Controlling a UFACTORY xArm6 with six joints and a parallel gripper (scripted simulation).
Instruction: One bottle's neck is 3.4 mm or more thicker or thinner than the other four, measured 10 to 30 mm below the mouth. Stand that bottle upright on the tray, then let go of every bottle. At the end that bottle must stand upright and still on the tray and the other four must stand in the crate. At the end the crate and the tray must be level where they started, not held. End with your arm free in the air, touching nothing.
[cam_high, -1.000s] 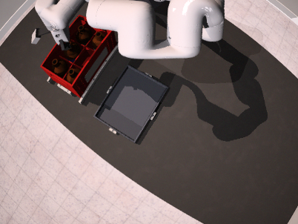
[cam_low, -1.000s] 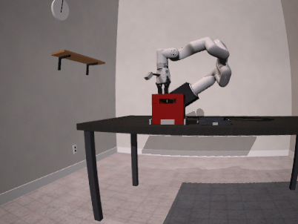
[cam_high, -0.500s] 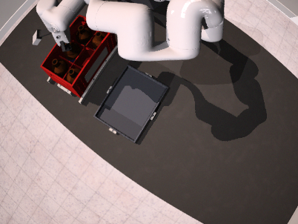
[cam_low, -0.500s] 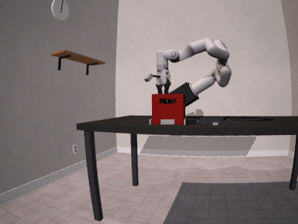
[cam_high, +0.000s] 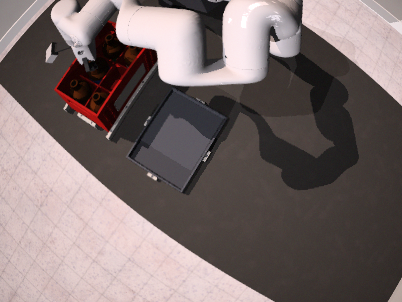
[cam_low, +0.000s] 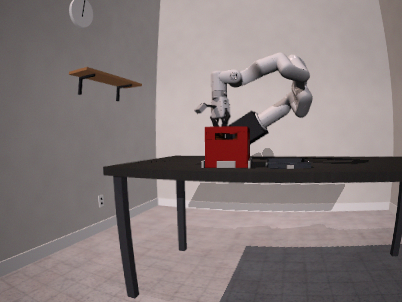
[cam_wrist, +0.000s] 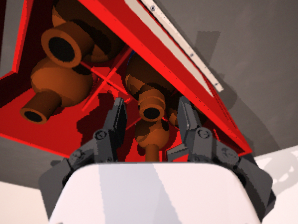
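My gripper is now 1 cm past the red crate, 4 cm to the right of it and 9 cm above it. The rest, counted from my hand: dark flat tray (3 cm behind, 33 cm to the left, 16 cm below).
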